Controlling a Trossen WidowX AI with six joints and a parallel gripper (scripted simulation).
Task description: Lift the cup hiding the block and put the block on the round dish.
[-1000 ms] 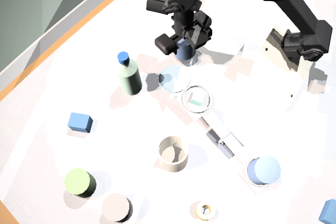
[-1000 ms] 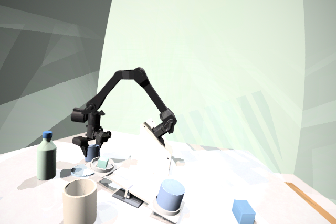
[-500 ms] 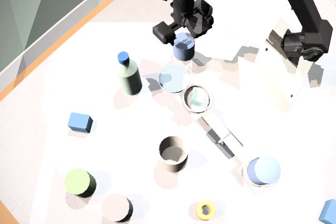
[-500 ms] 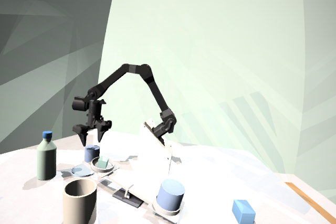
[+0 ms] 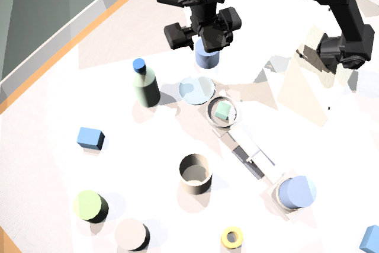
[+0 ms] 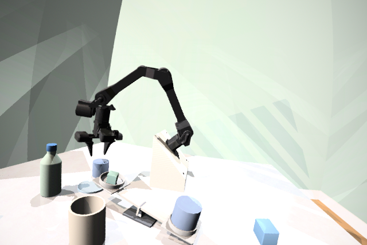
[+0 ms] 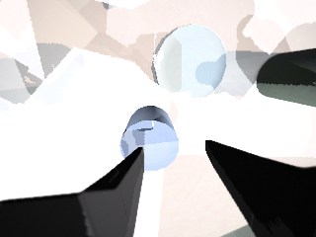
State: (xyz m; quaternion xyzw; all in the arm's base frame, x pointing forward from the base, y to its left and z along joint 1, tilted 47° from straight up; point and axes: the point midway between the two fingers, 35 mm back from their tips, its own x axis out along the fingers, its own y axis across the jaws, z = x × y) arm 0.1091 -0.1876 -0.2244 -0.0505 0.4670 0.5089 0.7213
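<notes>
Now: the small green block 140 mm to the left of my gripper tip, 140 mm ahead of it and 10 mm below it. Round my gripper tip: pale green bottle: 160 mm ahead, 80 mm to the right, 10 mm above; round dish: 100 mm below, 70 mm ahead, 20 mm to the left; beige cup: 300 mm ahead, 150 mm to the left, 60 mm below.
</notes>
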